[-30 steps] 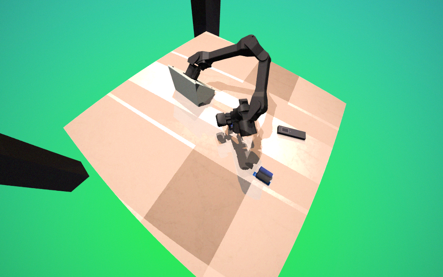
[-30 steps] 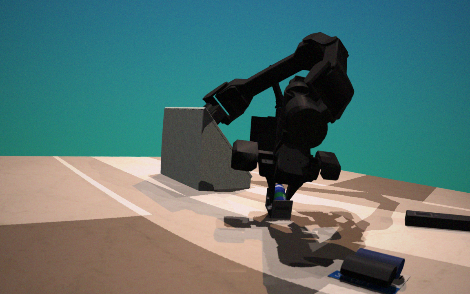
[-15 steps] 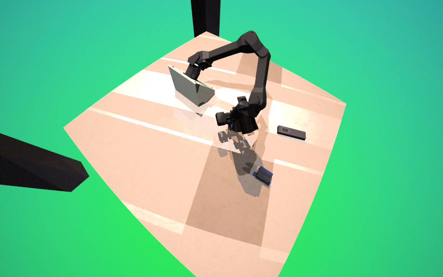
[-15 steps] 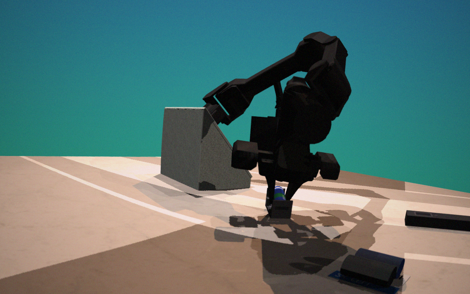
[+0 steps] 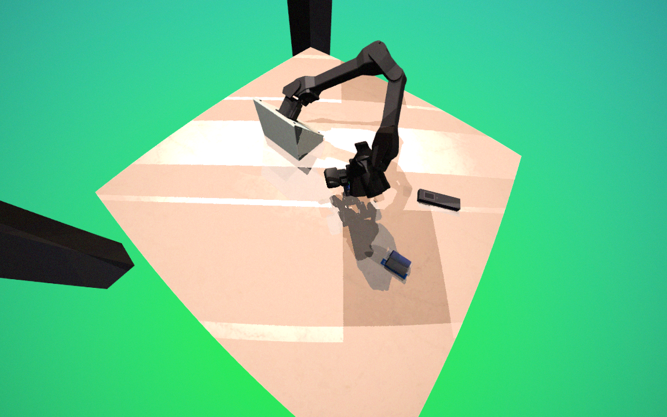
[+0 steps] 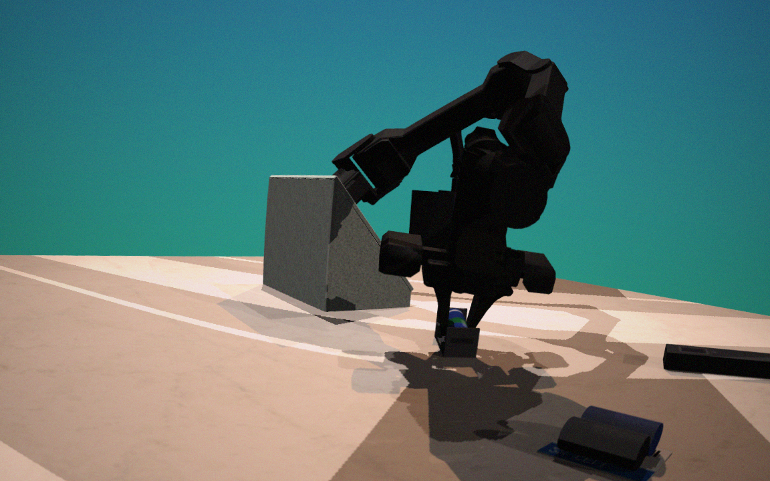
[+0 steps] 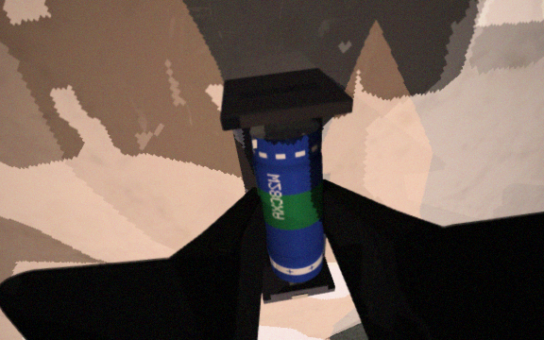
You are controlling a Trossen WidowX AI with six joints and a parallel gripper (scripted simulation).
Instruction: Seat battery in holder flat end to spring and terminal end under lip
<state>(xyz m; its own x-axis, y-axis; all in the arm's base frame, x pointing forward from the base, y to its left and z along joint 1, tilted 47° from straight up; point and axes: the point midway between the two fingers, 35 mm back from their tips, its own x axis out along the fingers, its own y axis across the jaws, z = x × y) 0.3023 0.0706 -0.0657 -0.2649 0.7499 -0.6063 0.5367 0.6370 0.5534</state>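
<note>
My gripper tip is now 1 cm below the battery.
</note>
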